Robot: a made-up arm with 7 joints.
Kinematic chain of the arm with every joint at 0, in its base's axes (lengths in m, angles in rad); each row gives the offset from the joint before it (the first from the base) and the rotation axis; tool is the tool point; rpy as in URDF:
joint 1: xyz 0 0 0.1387 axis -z
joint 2: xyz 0 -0.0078 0.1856 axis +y
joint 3: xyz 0 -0.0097 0.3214 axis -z
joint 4: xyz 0 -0.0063 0.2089 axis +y
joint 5: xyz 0 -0.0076 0.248 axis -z
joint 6: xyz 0 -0.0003 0.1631 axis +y
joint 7: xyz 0 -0.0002 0.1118 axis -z
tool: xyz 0 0 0 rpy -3.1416 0 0
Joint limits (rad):
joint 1: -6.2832..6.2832
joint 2: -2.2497..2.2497
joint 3: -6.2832..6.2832
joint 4: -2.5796..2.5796
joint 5: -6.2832..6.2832
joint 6: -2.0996..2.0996
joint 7: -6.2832..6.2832
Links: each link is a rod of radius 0.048 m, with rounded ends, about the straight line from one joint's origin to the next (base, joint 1, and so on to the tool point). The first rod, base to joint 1, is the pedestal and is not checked.
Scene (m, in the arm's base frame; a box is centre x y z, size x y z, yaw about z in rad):
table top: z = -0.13
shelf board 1: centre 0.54 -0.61 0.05 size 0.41 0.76 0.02 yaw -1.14
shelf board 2: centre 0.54 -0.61 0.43 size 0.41 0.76 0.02 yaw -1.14
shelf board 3: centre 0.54 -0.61 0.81 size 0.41 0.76 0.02 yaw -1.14
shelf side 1: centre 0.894 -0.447 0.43 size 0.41 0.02 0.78 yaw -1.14
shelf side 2: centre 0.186 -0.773 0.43 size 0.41 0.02 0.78 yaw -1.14
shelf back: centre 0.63 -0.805 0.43 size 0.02 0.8 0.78 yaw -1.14
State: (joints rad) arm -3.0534 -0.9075 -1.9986 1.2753 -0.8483 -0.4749 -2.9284
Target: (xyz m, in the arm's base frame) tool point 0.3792 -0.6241 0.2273
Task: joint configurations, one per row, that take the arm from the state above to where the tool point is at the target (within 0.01 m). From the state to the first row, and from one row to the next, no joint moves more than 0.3 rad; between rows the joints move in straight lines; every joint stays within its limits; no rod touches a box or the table.
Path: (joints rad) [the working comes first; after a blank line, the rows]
Joints at the target: -2.7563 -1.3026 -2.1634 1.6069 -0.8609 -0.3940 -2.9284
Straight joint move there: touches shelf board 2.

1: -3.3286 -0.8759 -1.8507 1.5027 -0.8849 -0.5449 -2.9284
2: -3.6039 -0.8444 -1.7027 1.7302 -0.9215 -0.6150 -2.9284
3: -3.8791 -0.8128 -1.5548 1.9576 -0.9581 -0.6850 -2.9284
4: -3.6151 -0.9183 -1.7713 2.0724 -0.9366 -0.5656 -2.9284
5: -3.3510 -1.0239 -1.9877 2.1872 -0.9152 -0.4461 -2.9284
6: -3.0870 -1.1294 -2.2042 2.3020 -0.8937 -0.3267 -2.9284
7: -2.9767 -1.1871 -2.1906 2.0703 -0.8828 -0.3492 -2.9284
8: -2.8665 -1.2448 -2.1770 1.8386 -0.8718 -0.3716 -2.9284
9: -2.7563 -1.3026 -2.1634 1.6069 -0.8609 -0.3940 -2.9284

